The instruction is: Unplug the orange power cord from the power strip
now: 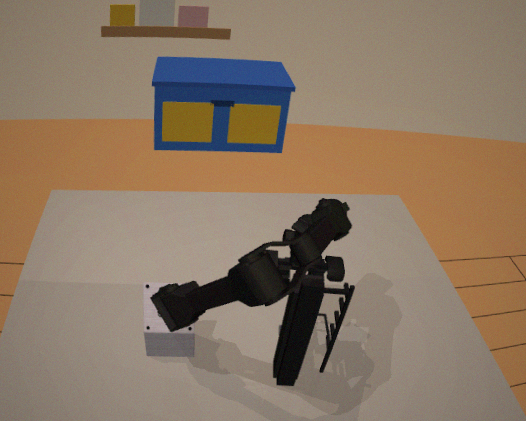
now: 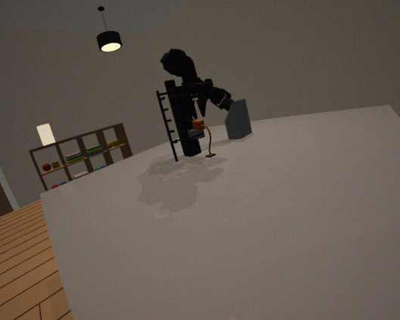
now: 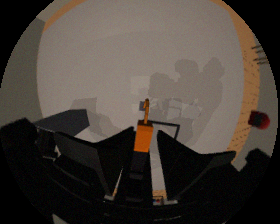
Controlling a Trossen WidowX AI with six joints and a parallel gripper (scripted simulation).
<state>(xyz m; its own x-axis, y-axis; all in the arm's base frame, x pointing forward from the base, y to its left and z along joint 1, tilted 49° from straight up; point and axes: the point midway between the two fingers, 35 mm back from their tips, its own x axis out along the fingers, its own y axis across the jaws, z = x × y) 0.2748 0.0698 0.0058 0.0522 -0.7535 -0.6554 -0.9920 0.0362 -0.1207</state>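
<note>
My gripper tip is now 4 cm to the left of the orange plug and 2 cm above it. From my gripper tip the other things lie so: dark foot: 15 cm below.
</note>
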